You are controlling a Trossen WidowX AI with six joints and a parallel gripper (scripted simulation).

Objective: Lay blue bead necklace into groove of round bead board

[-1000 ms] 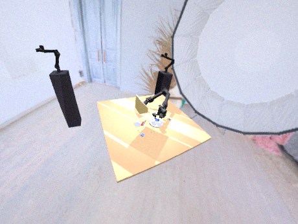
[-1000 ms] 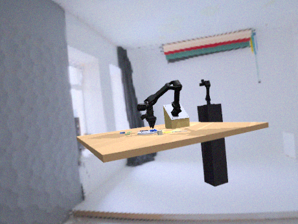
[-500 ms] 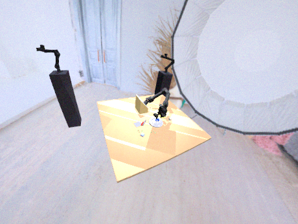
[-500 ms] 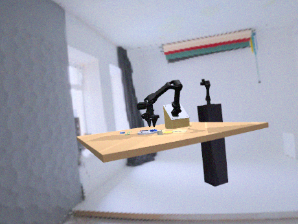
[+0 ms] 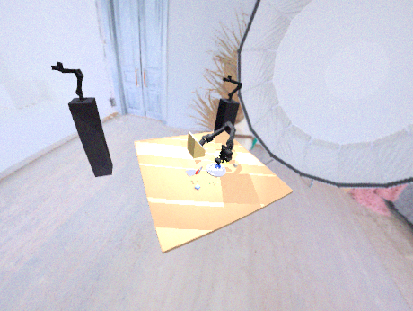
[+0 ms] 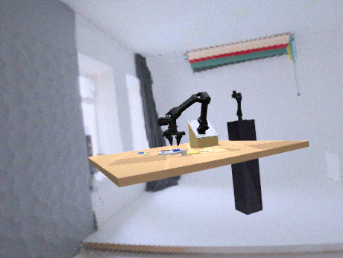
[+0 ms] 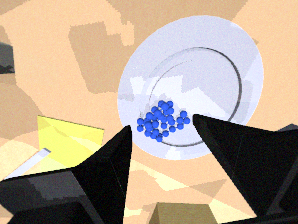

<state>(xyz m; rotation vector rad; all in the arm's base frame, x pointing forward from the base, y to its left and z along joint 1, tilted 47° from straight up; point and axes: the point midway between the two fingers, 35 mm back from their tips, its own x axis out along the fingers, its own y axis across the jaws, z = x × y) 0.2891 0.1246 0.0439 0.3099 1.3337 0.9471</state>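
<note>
Now: the round bead board 5 cm to the right of my gripper tip, 5 cm below it and 1 cm ahead of it. The rest, counted from my gripper tip: yellow flat piece 12 cm behind, 11 cm to the left, 5 cm below; then red-and-grey object 23 cm to the right, 5 cm below, 1 cm behind; then white cylinder 19 cm to the left, 4 cm below, 1 cm ahead.
</note>
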